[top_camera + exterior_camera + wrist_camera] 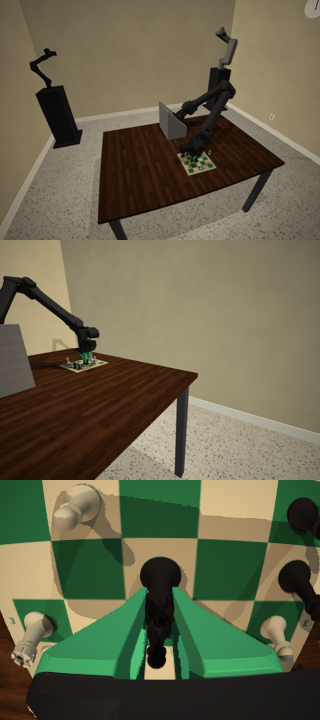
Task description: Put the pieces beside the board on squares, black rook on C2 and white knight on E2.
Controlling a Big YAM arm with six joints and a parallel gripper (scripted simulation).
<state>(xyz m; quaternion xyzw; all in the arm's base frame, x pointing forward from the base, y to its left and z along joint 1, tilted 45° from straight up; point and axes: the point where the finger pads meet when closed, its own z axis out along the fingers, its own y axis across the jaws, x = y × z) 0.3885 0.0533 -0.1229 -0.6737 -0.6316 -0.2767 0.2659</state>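
The black rook is 1 cm to the right of my hand and 1 cm below it. Also, from my hand: green-and-cream chessboard (3 cm to the left, 3 cm below); white knight (17 cm to the left, 3 cm behind, 1 cm below).
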